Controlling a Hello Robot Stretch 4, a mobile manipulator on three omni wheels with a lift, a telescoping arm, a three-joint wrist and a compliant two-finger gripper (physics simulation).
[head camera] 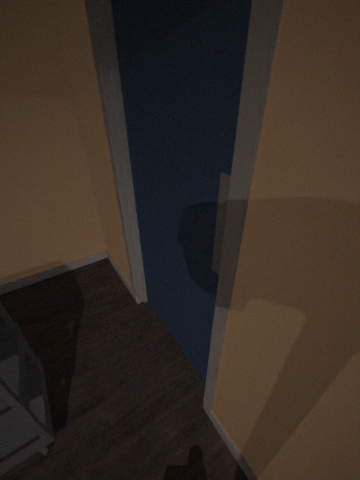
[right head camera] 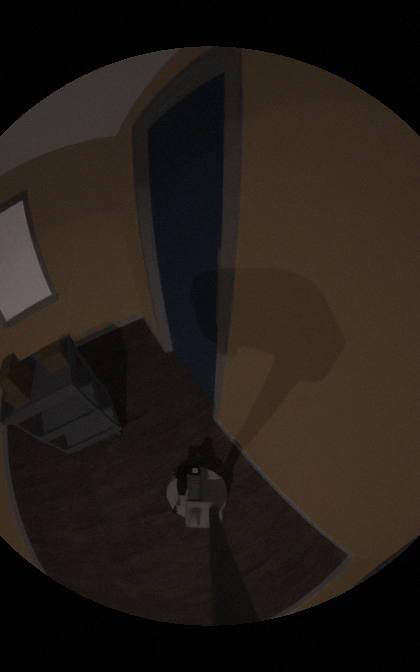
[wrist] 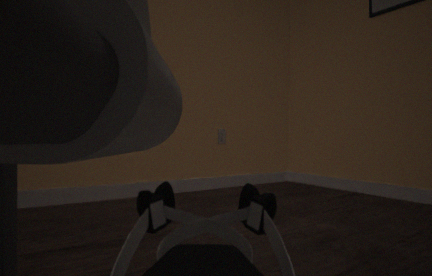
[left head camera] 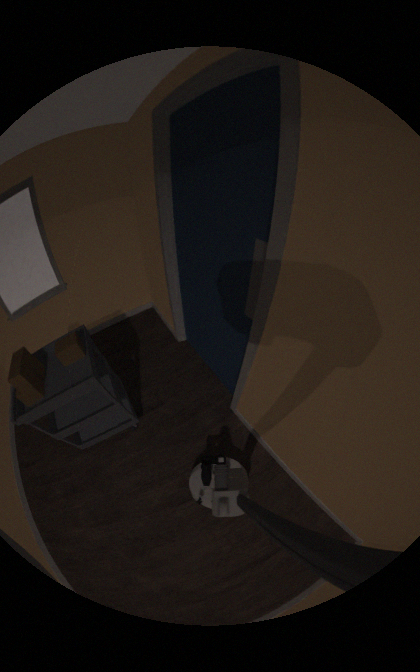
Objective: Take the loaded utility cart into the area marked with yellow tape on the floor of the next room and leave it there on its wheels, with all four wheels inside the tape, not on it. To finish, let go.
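Places are measured from the robot's base along level axes (x back, y right, z up), in metres.
Where they show: gripper, between the fingertips: point(wrist: 207, 199).
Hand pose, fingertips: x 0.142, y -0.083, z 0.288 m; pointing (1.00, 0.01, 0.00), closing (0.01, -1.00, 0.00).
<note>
After its pixels a point has its place.
The grey utility cart point(head camera: 20, 435) @(z 0.123, x -0.462, y -0.801 m) point(left head camera: 60, 397) point(right head camera: 45, 402) stands upright on the floor to the left, near the window wall. Two brown boxes sit on its top: a tall one point(left head camera: 27, 375) point(right head camera: 16, 380) and a smaller one point(left head camera: 70, 348) point(right head camera: 54, 356). My gripper point(wrist: 207, 199) @(z 0.288, x 0.142, y -0.083 m) is open and empty in the wrist view, with its two dark fingertips apart. It is away from the cart and touches nothing there. The yellow tape does not show in these views. The cart's handle and most of its wheels are hidden or too dark to tell.
A grey door frame point(head camera: 120, 175) @(z 1.115, x -1.432, y -0.391 m) point(left head camera: 167, 250) point(right head camera: 145, 240) stands ahead, right of the cart. A blue door panel point(head camera: 175, 150) @(z 1.336, x -1.045, y -0.039 m) point(left head camera: 215, 215) point(right head camera: 187, 225) fills it and looks shut, with a pale plate point(head camera: 222, 225) @(z 1.135, x -0.791, y 0.135 m) near its right edge. A wall runs close on the right of my base point(left head camera: 240, 482).
</note>
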